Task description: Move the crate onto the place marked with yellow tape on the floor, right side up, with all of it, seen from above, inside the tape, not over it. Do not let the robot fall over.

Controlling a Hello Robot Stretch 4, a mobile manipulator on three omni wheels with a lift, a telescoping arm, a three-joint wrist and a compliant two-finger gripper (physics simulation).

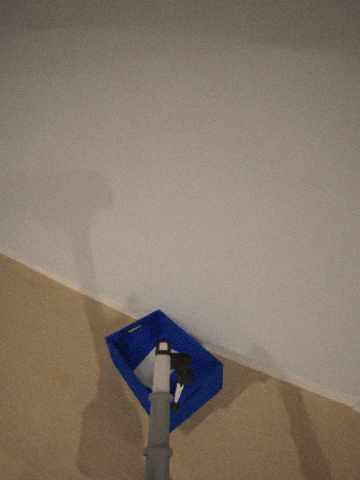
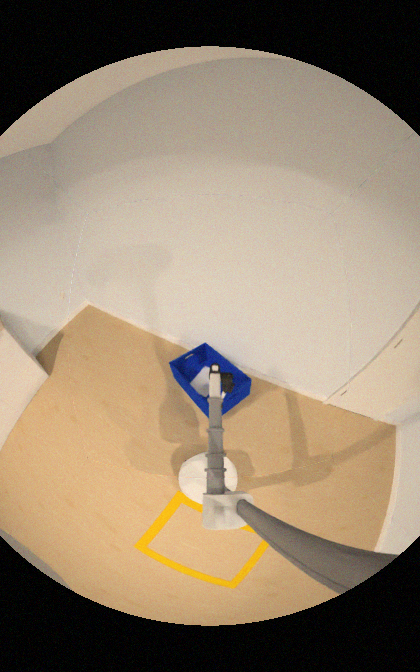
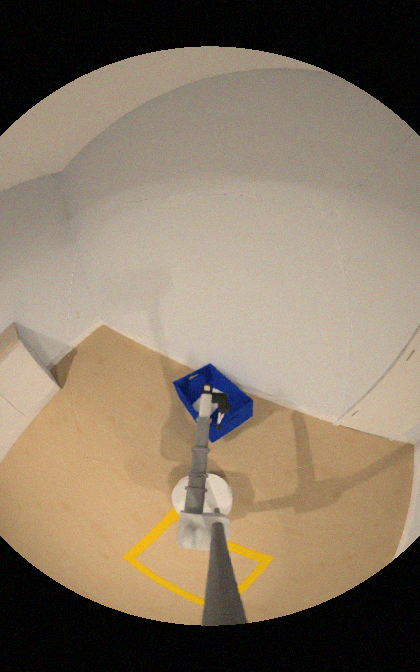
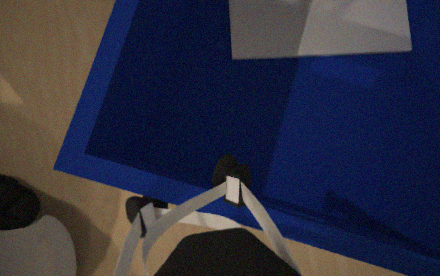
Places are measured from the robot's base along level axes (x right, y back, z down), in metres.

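Pixels of known places: gripper, fingertip midpoint: (image 1: 176,402) (image 4: 189,185).
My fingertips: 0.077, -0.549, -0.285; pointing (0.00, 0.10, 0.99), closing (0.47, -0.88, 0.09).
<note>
Behind a point stands the place of what it marks, as x, y, z.
The blue crate (image 1: 202,392) {0.210, -0.618, -0.233} (image 2: 241,392) (image 3: 239,417) (image 4: 150,100) {-0.028, -0.544, -0.181} is right side up, askew, close against the room wall. A pale flat item lies inside it. Whether its bottom touches the floor is unclear. My gripper (image 1: 176,406) {0.077, -0.549, -0.285} (image 3: 219,425) (image 4: 189,185) {0.077, -0.549, -0.285} is shut on the crate's near side wall, close to a corner, with one fingertip inside the rim and one outside. The wall crosses at a slant between the fingertips. The yellow tape outline (image 2: 159,519) (image 3: 151,533) lies on the floor on the other side of my base from the crate; base and arm hide part of it.
My round white base (image 2: 192,475) (image 3: 222,495) stands between crate and tape, at the tape's near corner. The room wall (image 1: 200,200) {0.130, -1.106, -1.052} rises right behind the crate. A pale cabinet (image 2: 17,385) (image 3: 25,395) stands at the left, and a pale panel (image 2: 380,370) at the right.
</note>
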